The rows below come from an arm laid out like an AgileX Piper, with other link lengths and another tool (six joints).
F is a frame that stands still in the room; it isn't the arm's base.
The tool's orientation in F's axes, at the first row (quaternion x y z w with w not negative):
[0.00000 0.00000 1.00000 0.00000]
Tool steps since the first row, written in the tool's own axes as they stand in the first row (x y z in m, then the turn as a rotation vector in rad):
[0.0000 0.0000 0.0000 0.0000 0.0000 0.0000]
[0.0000 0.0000 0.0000 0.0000 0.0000 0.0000]
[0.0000 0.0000 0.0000 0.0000 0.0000 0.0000]
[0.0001 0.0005 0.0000 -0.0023 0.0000 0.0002]
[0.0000 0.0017 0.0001 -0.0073 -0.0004 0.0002]
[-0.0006 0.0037 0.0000 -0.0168 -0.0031 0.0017]
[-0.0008 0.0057 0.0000 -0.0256 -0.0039 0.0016]
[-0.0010 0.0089 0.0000 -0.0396 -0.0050 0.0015]
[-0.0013 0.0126 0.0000 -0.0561 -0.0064 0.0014]
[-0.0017 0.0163 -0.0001 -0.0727 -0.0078 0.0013]
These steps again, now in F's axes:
[0.0000 0.0000 0.0000 0.0000 0.0000 0.0000]
[0.0000 0.0000 0.0000 0.0000 0.0000 0.0000]
[0.0000 0.0000 0.0000 0.0000 0.0000 0.0000]
[-0.0001 -0.0005 0.0000 0.0023 0.0000 0.0002]
[0.0000 -0.0017 0.0001 0.0073 0.0004 0.0002]
[0.0006 -0.0037 0.0000 0.0168 0.0031 0.0017]
[0.0008 -0.0057 0.0000 0.0256 0.0039 0.0016]
[0.0010 -0.0089 0.0000 0.0396 0.0050 0.0015]
[0.0013 -0.0126 0.0000 0.0561 0.0064 0.0014]
[0.0017 -0.0163 -0.0001 0.0727 0.0078 0.0013]

